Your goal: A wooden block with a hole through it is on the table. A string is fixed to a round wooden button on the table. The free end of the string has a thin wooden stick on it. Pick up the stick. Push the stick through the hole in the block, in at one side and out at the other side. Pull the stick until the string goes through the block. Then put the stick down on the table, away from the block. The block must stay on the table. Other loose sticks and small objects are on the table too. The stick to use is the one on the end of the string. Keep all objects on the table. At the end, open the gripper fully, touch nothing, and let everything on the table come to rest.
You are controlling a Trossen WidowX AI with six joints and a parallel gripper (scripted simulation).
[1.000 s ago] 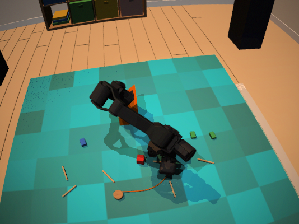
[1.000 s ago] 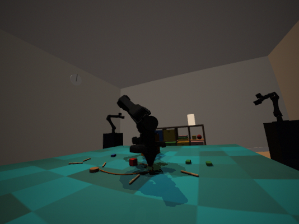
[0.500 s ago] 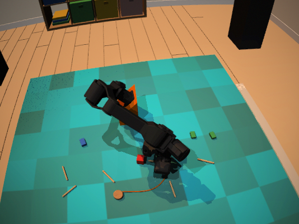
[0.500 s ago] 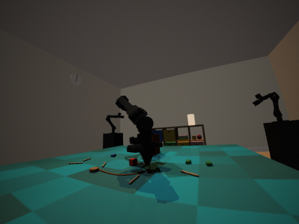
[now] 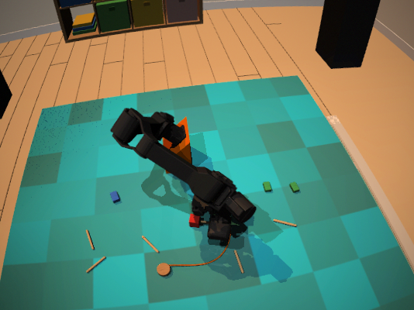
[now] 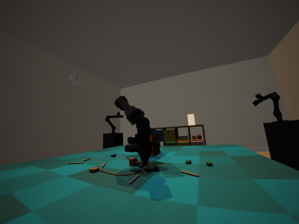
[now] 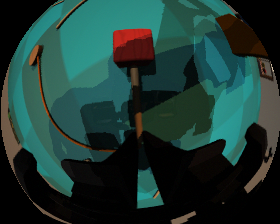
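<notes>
Now: the red cube 30 mm behind my gripper tip and 80 mm to the right of it. Round my gripper tip: blue cube: 170 mm behind, 340 mm to the right, 10 mm below; then round wooden button: 120 mm ahead, 200 mm to the right, 10 mm below; then green cube: 90 mm behind, 280 mm to the left, 10 mm below.
</notes>
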